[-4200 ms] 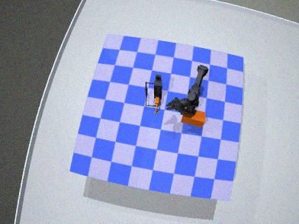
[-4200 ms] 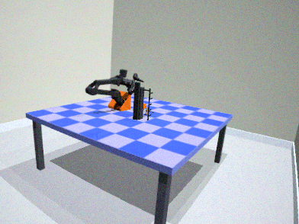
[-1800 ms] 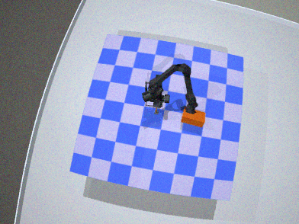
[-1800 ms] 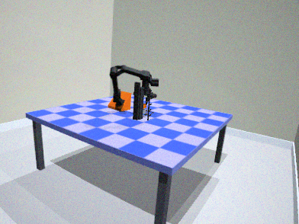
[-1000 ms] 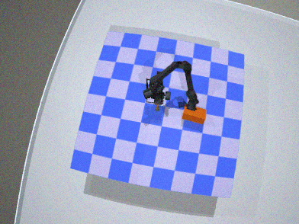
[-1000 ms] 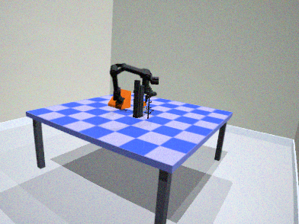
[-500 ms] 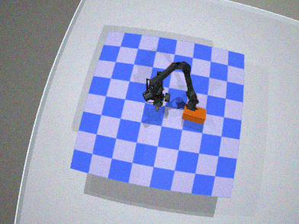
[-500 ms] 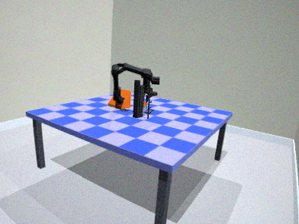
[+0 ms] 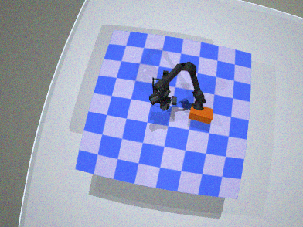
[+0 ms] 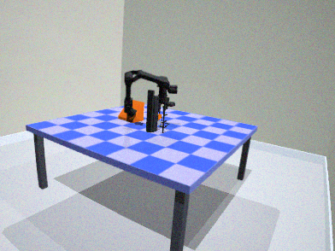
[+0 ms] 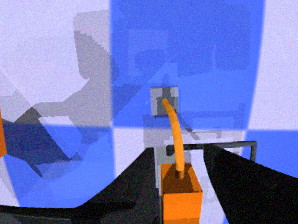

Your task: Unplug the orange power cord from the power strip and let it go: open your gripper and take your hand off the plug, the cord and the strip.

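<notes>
The orange plug is 2 cm ahead of my gripper tip and 6 cm to the right of it. The rest, counted from my gripper tip: dark upright block: 4 cm ahead, 17 cm to the right, 5 cm above.
</notes>
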